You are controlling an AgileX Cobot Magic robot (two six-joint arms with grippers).
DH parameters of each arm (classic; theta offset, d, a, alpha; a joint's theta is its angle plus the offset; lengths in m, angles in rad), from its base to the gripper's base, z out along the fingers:
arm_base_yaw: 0 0.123 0 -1.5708
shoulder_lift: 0.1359 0 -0.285 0
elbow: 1.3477 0 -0.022 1.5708
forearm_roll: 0 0.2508 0 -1.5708
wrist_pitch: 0 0 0.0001 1.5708
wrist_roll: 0 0.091 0 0
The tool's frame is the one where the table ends.
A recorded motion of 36 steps. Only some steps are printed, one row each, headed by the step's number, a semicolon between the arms.
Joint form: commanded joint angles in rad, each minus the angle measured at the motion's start. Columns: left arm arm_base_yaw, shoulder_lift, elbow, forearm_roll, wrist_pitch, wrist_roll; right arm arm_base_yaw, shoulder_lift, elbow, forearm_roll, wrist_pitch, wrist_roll.
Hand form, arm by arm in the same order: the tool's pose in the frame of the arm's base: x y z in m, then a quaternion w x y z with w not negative. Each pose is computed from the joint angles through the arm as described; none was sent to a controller.
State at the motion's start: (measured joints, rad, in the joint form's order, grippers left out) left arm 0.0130 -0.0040 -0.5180 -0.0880 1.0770 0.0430; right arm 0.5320 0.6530 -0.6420 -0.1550 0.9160 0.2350
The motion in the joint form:
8: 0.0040 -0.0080 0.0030 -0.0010 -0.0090 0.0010; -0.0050 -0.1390 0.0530 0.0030 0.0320 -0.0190
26: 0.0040 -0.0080 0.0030 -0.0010 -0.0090 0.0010; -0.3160 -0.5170 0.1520 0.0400 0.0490 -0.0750
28: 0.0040 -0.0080 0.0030 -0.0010 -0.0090 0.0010; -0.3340 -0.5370 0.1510 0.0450 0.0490 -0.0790
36: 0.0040 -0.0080 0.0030 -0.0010 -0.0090 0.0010; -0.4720 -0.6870 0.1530 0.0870 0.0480 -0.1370
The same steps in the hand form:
8: -0.0088 -0.0072 0.2810 0.53050 0.01391 0.84710 -0.02825; 0.0758 0.0311 0.2941 0.38221 -0.15981 0.90749 0.06957
26: -0.0088 -0.0072 0.2810 0.53050 0.01391 0.84710 -0.02825; 0.0227 -0.0038 0.2814 0.50100 -0.02893 0.86417 0.03701
28: -0.0088 -0.0072 0.2810 0.53050 0.01391 0.84710 -0.02825; 0.0194 -0.0045 0.2820 0.50992 -0.02199 0.85921 0.03551
36: -0.0088 -0.0072 0.2810 0.53050 0.01391 0.84710 -0.02825; -0.0050 -0.0054 0.2823 0.57220 0.01564 0.81989 0.01120

